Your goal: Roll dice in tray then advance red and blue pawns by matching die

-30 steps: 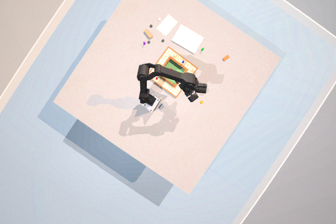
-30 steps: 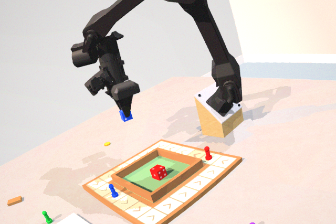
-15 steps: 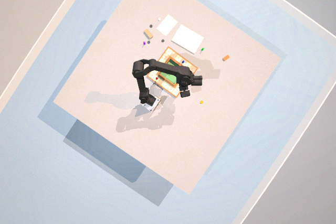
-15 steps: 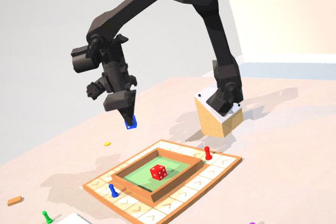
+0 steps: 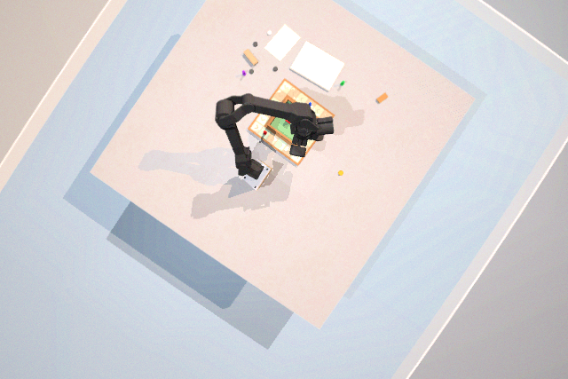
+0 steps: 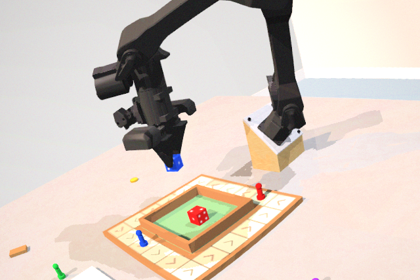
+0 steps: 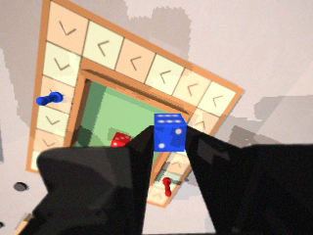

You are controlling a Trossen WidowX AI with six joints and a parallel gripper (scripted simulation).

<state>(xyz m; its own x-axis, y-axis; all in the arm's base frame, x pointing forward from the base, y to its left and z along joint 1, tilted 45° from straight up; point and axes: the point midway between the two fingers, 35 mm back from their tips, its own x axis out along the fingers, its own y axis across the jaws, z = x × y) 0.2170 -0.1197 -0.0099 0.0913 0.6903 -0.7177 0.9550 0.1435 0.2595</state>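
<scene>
Now: gripper tip 150 mm to the right of the red pawn, 70 mm above it and 60 mm past it. From my gripper tip the other things lie so: blue pawn (150 mm ahead, 70 mm below, 30 mm to the left); green tray (90 mm below, 70 mm to the left, 50 mm ahead); yellow disc (240 mm to the right, 100 mm below, 50 mm behind).
</scene>
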